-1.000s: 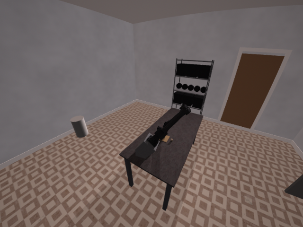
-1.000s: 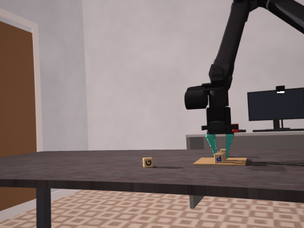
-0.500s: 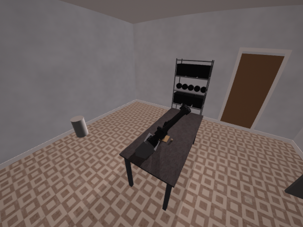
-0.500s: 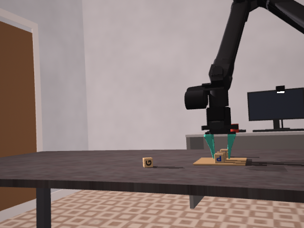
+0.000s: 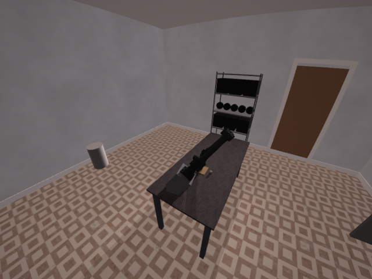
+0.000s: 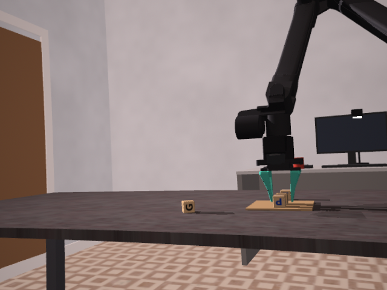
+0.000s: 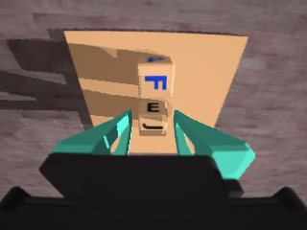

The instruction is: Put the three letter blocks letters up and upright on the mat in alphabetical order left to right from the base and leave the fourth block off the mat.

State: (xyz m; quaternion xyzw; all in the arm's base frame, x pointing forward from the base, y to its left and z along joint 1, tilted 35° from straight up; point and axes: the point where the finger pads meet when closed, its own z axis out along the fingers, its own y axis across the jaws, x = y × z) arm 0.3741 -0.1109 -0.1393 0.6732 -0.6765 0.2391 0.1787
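Now: hand 20 mm above the mat. Round my hand: block: 120 mm to the right, 10 mm below.
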